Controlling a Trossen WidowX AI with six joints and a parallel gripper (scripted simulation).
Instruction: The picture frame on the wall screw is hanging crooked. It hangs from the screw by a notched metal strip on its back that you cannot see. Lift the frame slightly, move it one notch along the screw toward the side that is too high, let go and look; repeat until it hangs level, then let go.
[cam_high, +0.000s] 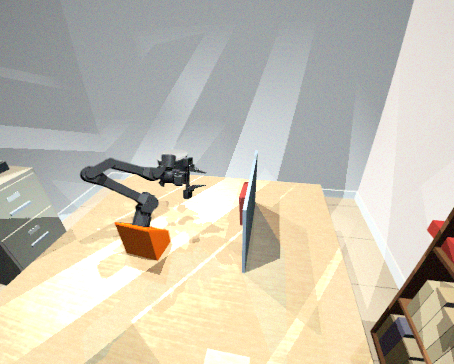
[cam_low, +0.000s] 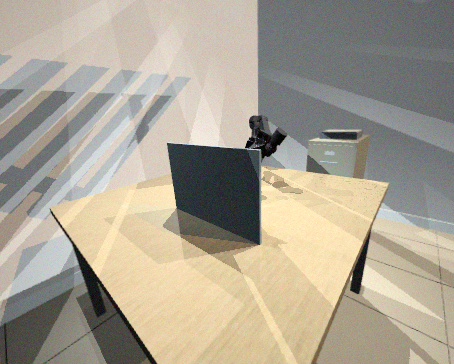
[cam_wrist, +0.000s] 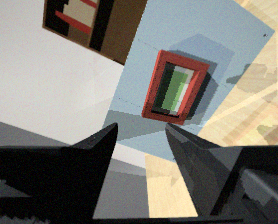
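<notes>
Right now the red picture frame is 19 cm ahead of my gripper tip, 8 cm below it and 4 cm to the right of it. Also, from my gripper tip: pale blue wall panel 20 cm ahead, 9 cm below, 4 cm to the right.
</notes>
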